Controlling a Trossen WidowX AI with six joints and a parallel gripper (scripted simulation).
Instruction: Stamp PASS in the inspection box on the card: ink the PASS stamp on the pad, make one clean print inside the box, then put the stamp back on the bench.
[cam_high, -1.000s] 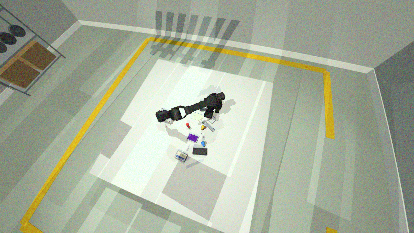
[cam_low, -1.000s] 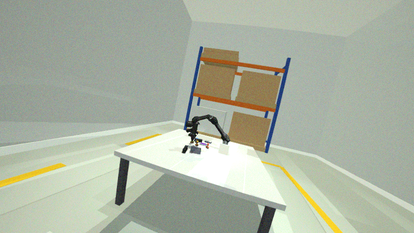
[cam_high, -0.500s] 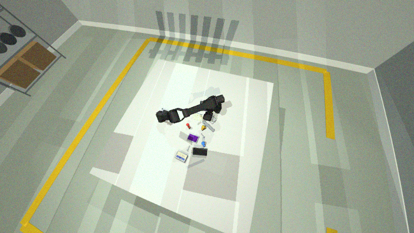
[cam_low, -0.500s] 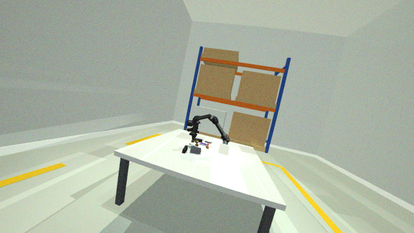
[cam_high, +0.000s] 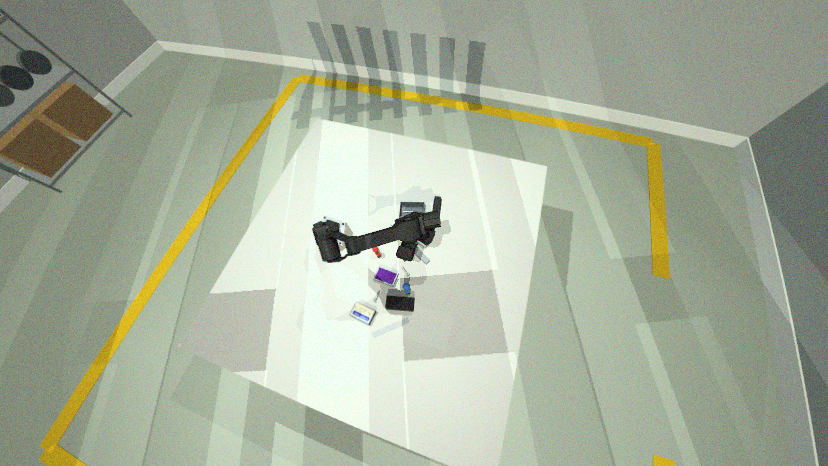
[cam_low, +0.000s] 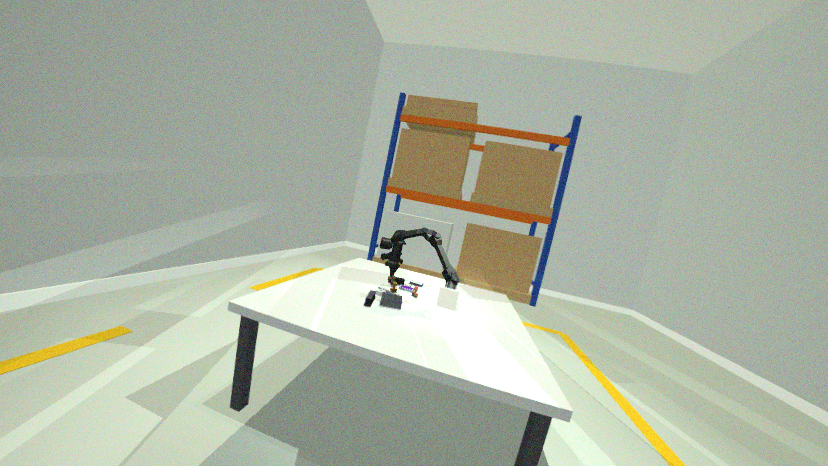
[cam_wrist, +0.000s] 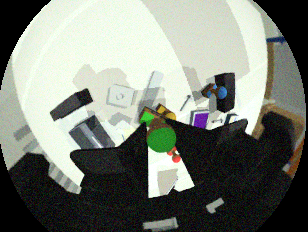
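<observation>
Now: gripper tip 70 mm past the purple ink pad, 140 mm to the left of it and 100 mm above it. The rest, counted from my gripper tip: green-knobbed stamp (right at my gripper tip); yellow-knobbed stamp (20 mm behind, 30 mm to the right, 80 mm below); grey bar (10 mm ahead, 100 mm below).
</observation>
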